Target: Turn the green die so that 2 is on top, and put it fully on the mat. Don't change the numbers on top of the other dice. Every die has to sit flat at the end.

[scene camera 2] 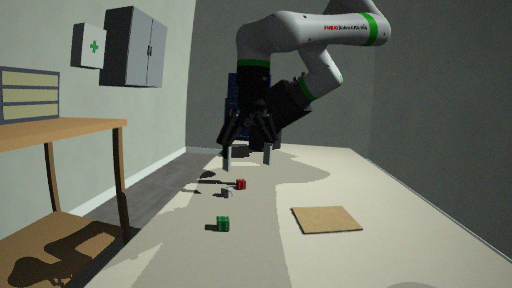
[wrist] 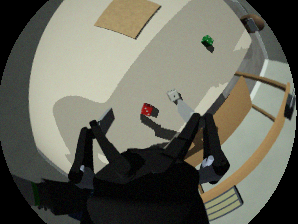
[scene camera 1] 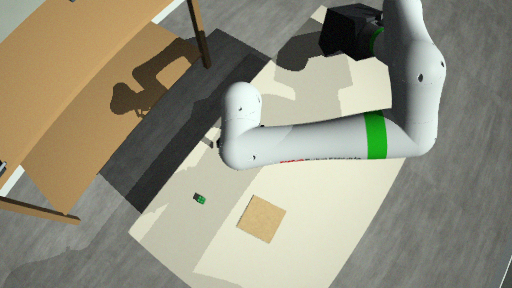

Note:
The pictures show: my gripper and a mat.
My gripper shows as well in the wrist view.

